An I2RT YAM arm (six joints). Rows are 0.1 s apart.
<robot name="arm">
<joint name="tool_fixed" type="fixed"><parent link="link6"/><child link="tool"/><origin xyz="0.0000 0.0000 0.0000" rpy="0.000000 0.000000 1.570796"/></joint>
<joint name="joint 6" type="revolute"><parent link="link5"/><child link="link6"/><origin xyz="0.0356 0.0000 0.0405" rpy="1.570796 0.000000 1.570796"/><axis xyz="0 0 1"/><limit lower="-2.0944" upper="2.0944"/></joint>
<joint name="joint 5" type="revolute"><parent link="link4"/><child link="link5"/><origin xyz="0.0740 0.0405 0.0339" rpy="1.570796 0.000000 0.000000"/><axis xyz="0 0 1"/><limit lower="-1.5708" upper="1.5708"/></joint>
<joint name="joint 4" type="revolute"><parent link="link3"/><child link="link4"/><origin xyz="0.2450 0.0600 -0.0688" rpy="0.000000 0.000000 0.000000"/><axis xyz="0 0 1"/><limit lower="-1.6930" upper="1.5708"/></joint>
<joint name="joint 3" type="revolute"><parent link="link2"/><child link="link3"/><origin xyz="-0.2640 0.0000 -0.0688" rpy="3.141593 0.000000 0.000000"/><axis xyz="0 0 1"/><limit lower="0.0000" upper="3.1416"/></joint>
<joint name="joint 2" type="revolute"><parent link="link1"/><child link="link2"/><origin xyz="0.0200 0.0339 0.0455" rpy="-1.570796 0.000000 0.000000"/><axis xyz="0 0 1"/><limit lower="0.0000" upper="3.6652"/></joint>
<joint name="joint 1" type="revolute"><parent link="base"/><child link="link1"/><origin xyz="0.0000 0.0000 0.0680" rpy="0.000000 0.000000 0.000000"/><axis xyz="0 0 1"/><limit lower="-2.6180" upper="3.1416"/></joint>
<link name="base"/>
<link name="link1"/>
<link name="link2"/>
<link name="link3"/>
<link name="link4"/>
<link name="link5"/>
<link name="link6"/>
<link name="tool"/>
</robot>
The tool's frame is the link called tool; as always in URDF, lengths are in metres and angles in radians.
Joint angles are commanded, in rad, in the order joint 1, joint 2, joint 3, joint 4, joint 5, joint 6. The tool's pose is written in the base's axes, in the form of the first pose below.
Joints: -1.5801, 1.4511, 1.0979, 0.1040, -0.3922, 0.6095
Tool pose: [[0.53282 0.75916 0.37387], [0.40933 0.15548 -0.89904], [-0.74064 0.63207 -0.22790]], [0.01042 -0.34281 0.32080]
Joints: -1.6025, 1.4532, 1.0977, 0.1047, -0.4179, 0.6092
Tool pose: [[0.53629 0.75487 0.37757], [0.41170 0.15656 -0.89777], [-0.73681 0.63691 -0.22682]], [0.00357 -0.34308 0.32021]
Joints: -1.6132, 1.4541, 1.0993, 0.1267, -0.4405, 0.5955
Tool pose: [[0.52473 0.75737 0.38866], [0.39830 0.18507 -0.89839], [-0.75234 0.62622 -0.20454]], [0.00061 -0.34363 0.32284]
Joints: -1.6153, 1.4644, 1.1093, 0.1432, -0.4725, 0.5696
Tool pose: [[0.49829 0.76073 0.41593], [0.39529 0.22764 -0.88990], [-0.77166 0.60784 -0.18727]], [0.00080 -0.34625 0.32485]
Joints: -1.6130, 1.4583, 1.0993, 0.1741, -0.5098, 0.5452
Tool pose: [[0.46937 0.75892 0.45137], [0.38649 0.28303 -0.87779], [-0.79392 0.58646 -0.16047]], [0.00284 -0.34453 0.32661]
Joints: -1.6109, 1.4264, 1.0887, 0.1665, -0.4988, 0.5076
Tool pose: [[0.44167 0.78001 0.44329], [0.36059 0.29810 -0.88380], [-0.82152 0.55020 -0.14961]], [0.00351 -0.33719 0.33226]
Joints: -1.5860, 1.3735, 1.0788, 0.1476, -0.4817, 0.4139
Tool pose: [[0.36122 0.81677 0.44991], [0.31305 0.34826 -0.88358], [-0.87836 0.46001 -0.12989]], [0.01156 -0.32474 0.34316]
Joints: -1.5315, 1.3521, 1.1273, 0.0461, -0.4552, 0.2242
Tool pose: [[0.18895 0.86000 0.47403], [0.27713 0.41640 -0.86592], [-0.94207 0.29498 -0.15965]], [0.02818 -0.31836 0.35625]
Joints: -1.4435, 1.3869, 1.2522, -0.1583, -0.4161, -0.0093
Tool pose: [[-0.04465 0.85777 0.51210], [0.28183 0.50260 -0.81729], [-0.95843 0.10783 -0.26418]], [0.05548 -0.32013 0.36883]
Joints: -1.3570, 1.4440, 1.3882, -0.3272, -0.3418, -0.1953
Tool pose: [[-0.24365 0.82310 0.51297], [0.26050 0.56501 -0.78288], [-0.93422 -0.05712 -0.35209]], [0.08260 -0.32419 0.38143]
